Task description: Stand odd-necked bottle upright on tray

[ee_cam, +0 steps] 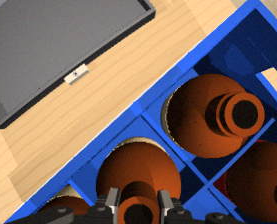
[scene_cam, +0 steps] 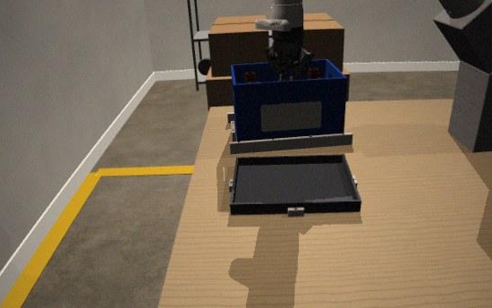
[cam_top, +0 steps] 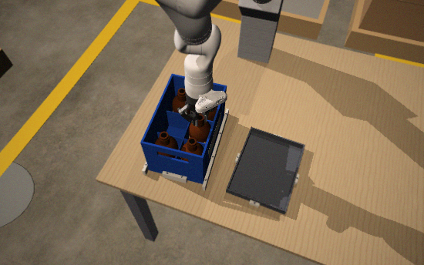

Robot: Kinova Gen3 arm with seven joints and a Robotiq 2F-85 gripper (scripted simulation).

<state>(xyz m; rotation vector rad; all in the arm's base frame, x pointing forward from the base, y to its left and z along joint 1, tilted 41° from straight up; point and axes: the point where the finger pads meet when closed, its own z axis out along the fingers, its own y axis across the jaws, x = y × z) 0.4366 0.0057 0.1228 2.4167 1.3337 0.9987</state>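
My gripper is now 70 mm above the blue crate, 40 mm to the left of it and 10 mm short of it. From my hand the other things lie so: dark grey tray (230 mm to the left, 140 mm below, 40 mm behind).
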